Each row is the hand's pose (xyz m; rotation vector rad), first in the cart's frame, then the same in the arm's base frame.
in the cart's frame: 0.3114 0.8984 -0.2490 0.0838 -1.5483 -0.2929
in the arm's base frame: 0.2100 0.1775 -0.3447 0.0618 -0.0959 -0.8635
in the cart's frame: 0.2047 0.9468 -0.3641 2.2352 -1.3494 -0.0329
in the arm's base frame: 0.1226 0.2727 -0.2433 1.5828 -0.8858 -1.8600
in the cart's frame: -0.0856 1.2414 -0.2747 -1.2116 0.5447 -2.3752
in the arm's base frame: 0.2993 0.4264 0.1091 -2.3318 1.7707 -1.0391
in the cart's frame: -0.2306 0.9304 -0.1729 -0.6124 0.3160 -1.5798
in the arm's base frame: 0.1773 0.1017 0.1973 -1.0912 1.8878 -1.0480
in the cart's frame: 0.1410 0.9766 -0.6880 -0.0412 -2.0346 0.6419
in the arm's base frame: -0.1339 0.4798 -0.2098 0.3086 -0.7880 -0.2077
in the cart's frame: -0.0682 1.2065 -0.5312 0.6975 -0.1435 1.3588
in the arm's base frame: 0.0774 0.5506 0.0576 1.8526 0.4119 0.2917
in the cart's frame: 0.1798 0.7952 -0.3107 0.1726 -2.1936 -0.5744
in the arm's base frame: 0.0756 0.1170 -0.2444 -0.2419 -0.7085 -1.1052
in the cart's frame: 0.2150 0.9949 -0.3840 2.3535 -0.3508 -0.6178
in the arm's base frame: 0.1357 0.3241 -0.2456 1.7787 0.0924 -2.4819
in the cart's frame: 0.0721 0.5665 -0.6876 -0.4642 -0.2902 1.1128
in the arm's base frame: -0.3772 0.1430 -0.2269 0.7683 0.6184 0.7421
